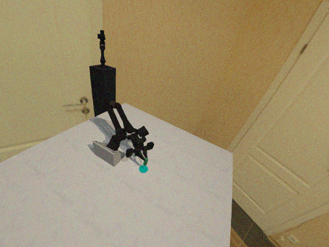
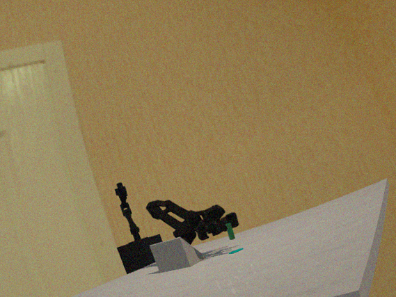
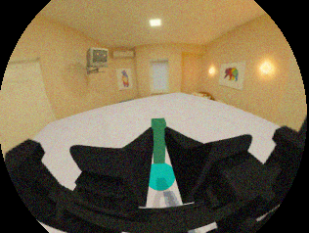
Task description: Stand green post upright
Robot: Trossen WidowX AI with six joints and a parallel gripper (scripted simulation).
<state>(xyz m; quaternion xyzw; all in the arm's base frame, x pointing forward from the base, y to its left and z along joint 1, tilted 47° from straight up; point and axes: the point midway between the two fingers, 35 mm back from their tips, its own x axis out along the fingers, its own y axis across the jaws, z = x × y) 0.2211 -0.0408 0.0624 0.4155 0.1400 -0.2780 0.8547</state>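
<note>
Right now my gripper tip is 100 mm above the cyan circle and 10 mm past it. Also, from my gripper tip: green post (20 mm below).
</note>
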